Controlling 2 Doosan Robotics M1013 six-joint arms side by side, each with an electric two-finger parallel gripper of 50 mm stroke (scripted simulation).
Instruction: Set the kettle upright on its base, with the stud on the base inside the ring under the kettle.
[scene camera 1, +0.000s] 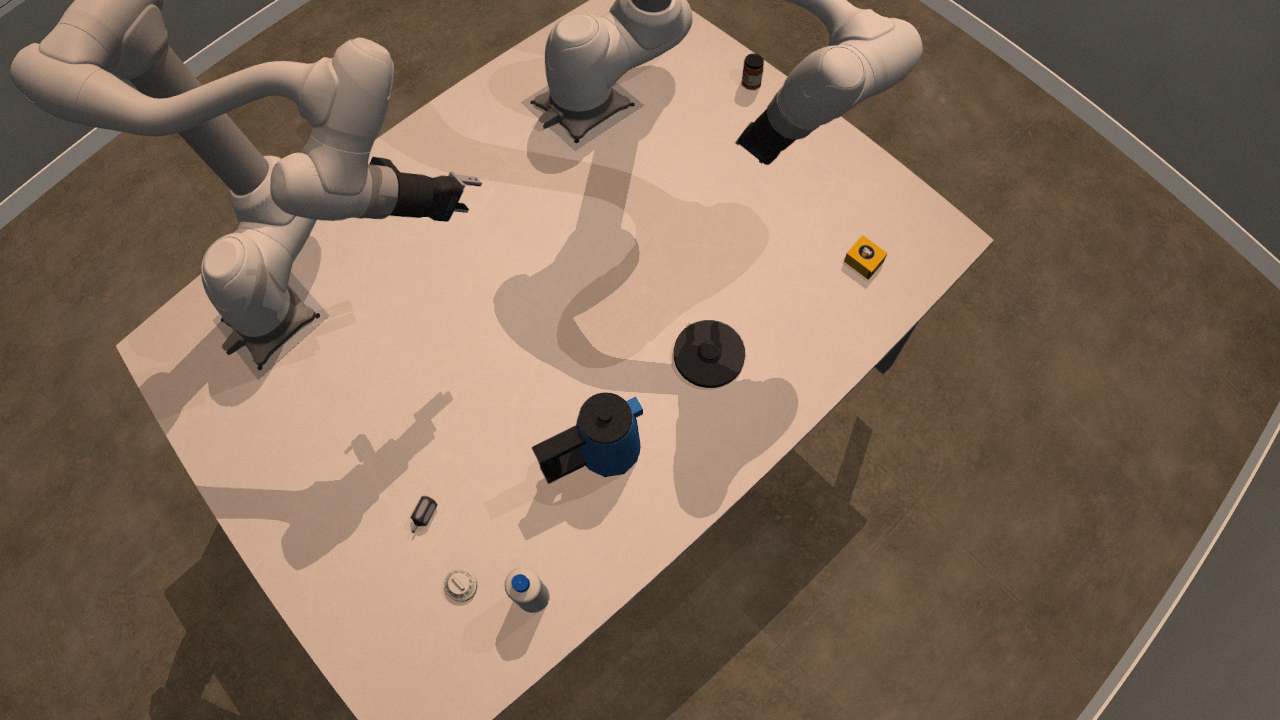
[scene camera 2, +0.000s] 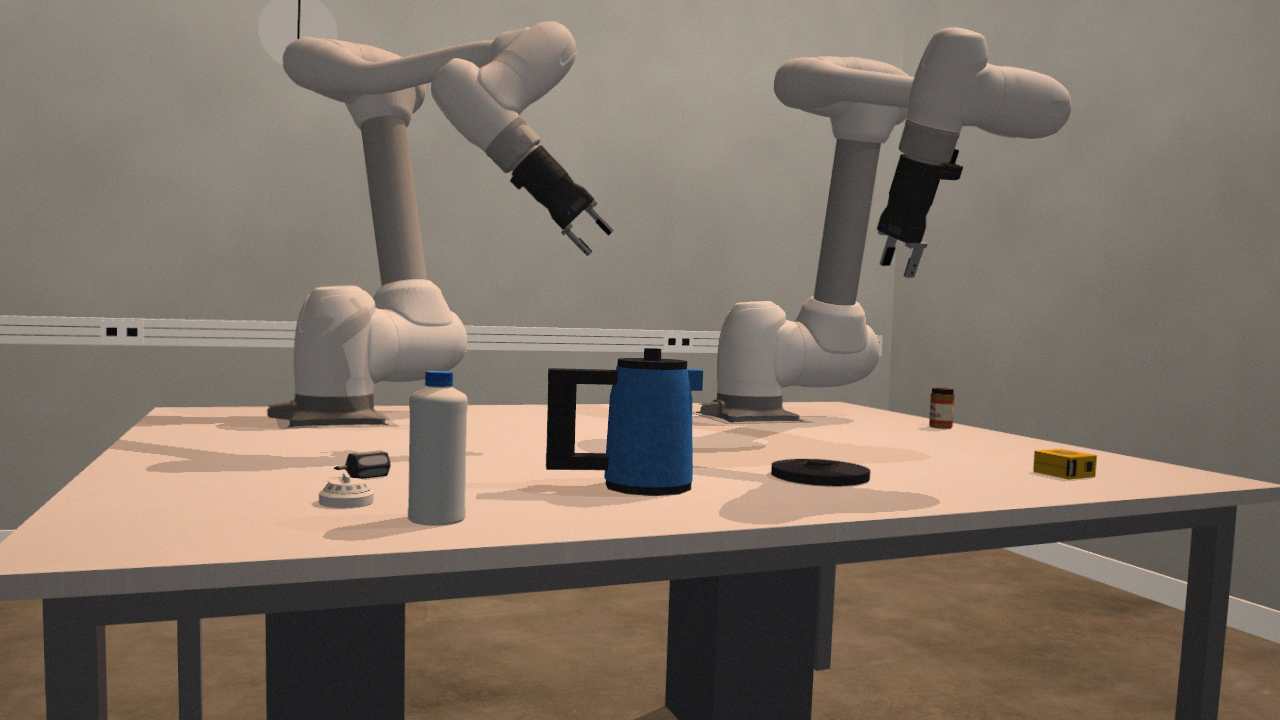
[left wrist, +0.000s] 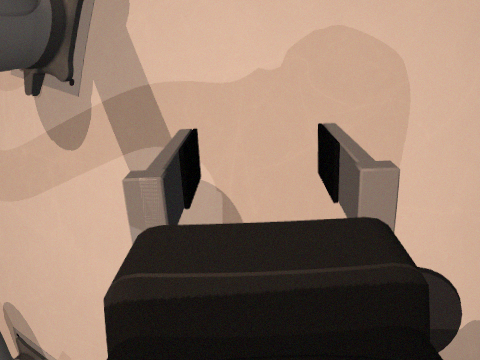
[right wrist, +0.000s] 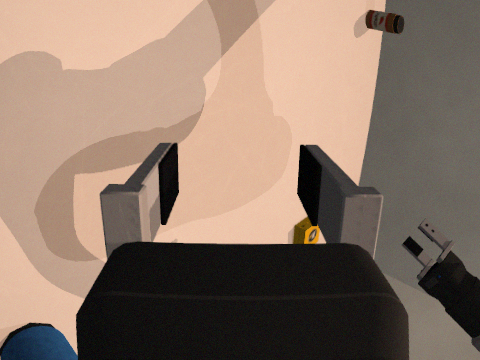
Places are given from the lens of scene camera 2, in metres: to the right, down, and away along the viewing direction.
left gripper (scene camera 2: 896, 270): 0.46, -0.16, 1.59
right gripper (scene camera 2: 600, 243): -0.07, -0.22, 1.66
blue kettle (scene camera 2: 649, 451): 0.01, 0.12, 1.19
round black base (scene camera 2: 819, 472): 0.27, 0.17, 1.32
white timer (scene camera 2: 345, 492): -0.35, 0.16, 1.06
The marked spots on the blue kettle and the round black base are 0.29 m apart.
